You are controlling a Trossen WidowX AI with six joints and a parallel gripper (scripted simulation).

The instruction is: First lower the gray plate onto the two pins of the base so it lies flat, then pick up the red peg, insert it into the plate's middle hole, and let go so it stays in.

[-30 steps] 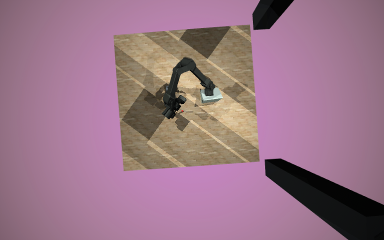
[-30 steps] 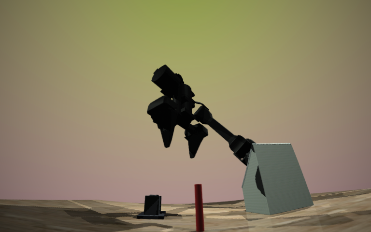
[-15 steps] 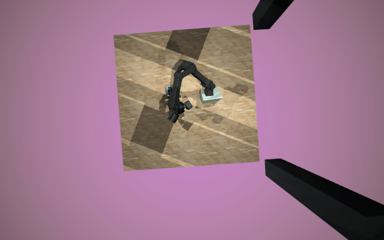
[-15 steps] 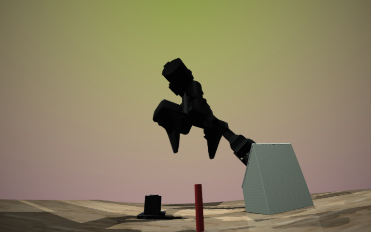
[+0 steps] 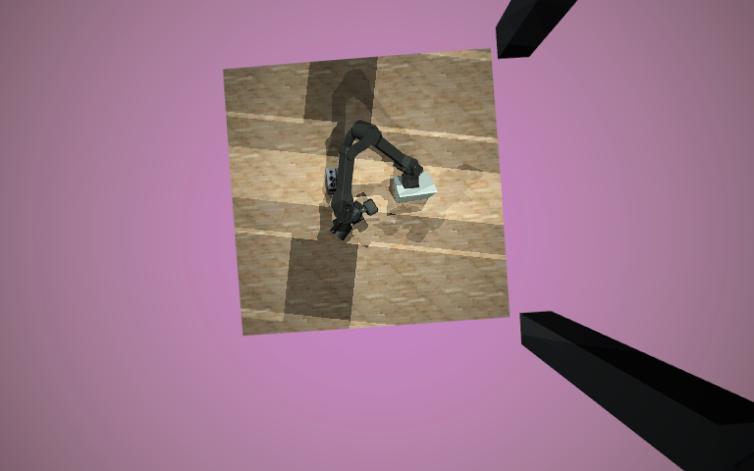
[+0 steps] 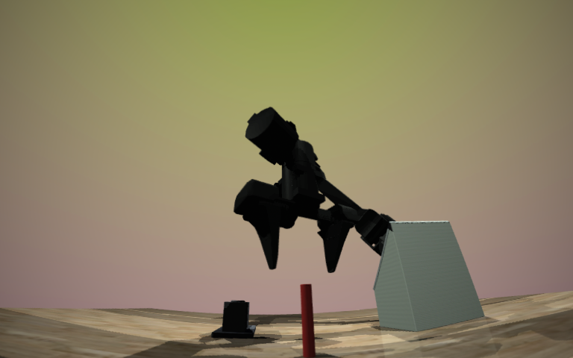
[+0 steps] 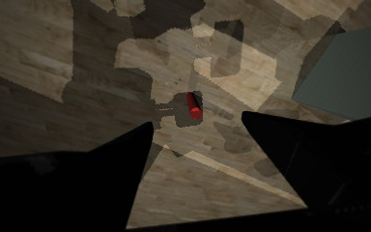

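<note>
My gripper tip is 60 mm above the red peg. Also, from my gripper tip: gray plate: 110 mm ahead, 190 mm to the right, 50 mm below.
</note>
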